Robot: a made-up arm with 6 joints.
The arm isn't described. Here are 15 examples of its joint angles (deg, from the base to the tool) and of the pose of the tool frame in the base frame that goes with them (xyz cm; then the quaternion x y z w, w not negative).
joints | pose
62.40 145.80 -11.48 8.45 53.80 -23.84 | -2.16 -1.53 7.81 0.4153 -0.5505 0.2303 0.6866
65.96 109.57 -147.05 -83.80 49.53 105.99 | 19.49 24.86 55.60 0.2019 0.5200 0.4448 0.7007
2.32 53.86 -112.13 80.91 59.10 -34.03 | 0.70 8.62 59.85 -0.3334 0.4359 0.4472 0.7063
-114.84 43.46 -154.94 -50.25 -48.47 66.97 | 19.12 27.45 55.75 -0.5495 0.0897 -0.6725 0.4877
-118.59 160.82 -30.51 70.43 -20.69 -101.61 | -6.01 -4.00 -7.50 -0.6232 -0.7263 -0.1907 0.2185
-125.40 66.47 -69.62 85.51 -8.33 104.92 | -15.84 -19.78 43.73 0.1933 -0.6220 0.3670 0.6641
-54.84 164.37 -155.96 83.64 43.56 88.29 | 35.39 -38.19 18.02 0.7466 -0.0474 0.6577 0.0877
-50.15 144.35 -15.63 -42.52 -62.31 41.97 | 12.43 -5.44 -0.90 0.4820 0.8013 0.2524 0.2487
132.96 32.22 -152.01 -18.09 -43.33 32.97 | 26.35 -31.46 49.24 0.4691 -0.4090 0.7419 0.2495
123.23 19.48 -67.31 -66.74 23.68 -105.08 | 3.87 0.93 50.94 -0.3595 -0.2320 -0.4258 0.7973
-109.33 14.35 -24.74 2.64 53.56 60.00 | -2.23 -7.50 25.44 0.8957 0.0794 -0.1617 0.4065
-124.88 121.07 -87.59 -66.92 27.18 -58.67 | -27.17 -31.52 18.36 -0.1051 -0.8830 0.2342 0.3929
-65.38 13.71 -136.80 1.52 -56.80 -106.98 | -19.41 41.81 39.04 0.2636 -0.6878 -0.6739 0.0581
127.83 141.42 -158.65 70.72 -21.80 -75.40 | -26.14 39.43 41.86 -0.3940 0.3352 0.7001 0.4921
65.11 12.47 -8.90 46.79 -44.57 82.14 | 8.04 5.03 30.83 0.4112 0.2861 0.8609 0.0884
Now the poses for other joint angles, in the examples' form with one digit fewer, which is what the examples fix.
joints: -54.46 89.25 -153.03 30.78 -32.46 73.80
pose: 2.2 -7.8 68.7 -0.033 -0.149 0.395 0.906
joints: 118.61 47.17 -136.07 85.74 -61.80 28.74
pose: 16.1 -10.9 60.5 -0.514 0.049 -0.758 0.398
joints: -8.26 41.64 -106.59 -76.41 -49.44 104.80
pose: -7.2 8.6 60.7 -0.361 0.184 0.229 0.885
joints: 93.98 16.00 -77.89 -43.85 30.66 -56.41
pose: 4.1 -6.6 52.1 -0.399 0.131 -0.086 0.903
